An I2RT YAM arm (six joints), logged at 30 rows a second.
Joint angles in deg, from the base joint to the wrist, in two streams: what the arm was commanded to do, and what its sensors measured. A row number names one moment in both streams.
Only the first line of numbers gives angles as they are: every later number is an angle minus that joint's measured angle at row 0.
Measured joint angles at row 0: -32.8 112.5 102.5 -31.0 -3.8 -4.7
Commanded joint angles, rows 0 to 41: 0.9 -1.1 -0.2 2.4 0.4 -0.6; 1.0 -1.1 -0.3 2.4 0.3 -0.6; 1.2 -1.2 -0.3 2.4 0.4 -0.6; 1.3 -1.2 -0.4 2.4 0.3 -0.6; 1.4 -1.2 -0.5 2.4 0.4 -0.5; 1.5 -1.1 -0.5 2.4 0.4 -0.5; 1.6 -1.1 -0.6 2.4 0.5 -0.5; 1.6 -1.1 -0.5 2.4 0.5 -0.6; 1.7 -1.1 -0.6 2.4 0.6 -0.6; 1.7 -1.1 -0.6 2.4 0.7 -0.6; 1.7 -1.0 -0.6 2.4 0.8 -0.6; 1.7 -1.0 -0.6 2.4 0.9 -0.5; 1.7 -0.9 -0.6 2.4 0.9 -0.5; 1.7 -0.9 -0.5 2.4 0.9 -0.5; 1.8 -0.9 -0.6 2.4 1.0 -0.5; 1.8 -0.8 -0.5 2.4 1.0 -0.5; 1.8 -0.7 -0.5 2.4 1.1 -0.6; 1.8 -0.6 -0.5 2.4 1.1 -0.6; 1.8 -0.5 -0.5 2.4 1.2 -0.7; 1.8 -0.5 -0.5 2.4 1.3 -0.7; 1.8 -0.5 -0.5 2.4 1.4 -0.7; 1.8 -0.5 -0.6 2.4 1.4 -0.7; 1.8 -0.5 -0.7 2.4 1.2 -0.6; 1.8 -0.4 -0.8 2.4 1.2 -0.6; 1.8 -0.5 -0.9 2.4 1.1 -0.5; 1.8 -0.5 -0.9 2.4 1.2 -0.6; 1.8 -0.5 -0.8 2.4 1.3 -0.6; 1.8 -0.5 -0.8 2.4 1.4 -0.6; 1.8 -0.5 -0.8 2.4 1.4 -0.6; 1.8 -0.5 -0.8 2.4 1.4 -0.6; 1.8 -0.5 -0.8 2.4 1.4 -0.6; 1.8 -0.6 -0.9 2.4 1.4 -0.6; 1.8 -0.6 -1.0 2.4 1.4 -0.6; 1.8 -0.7 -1.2 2.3 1.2 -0.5; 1.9 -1.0 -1.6 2.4 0.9 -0.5; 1.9 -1.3 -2.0 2.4 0.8 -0.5; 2.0 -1.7 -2.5 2.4 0.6 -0.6; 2.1 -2.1 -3.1 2.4 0.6 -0.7; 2.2 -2.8 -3.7 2.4 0.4 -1.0; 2.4 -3.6 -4.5 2.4 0.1 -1.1; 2.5 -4.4 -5.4 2.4 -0.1 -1.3; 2.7 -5.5 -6.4 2.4 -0.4 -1.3
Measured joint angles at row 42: 1.5 -0.6 -3.7 0.4 1.0 -0.3
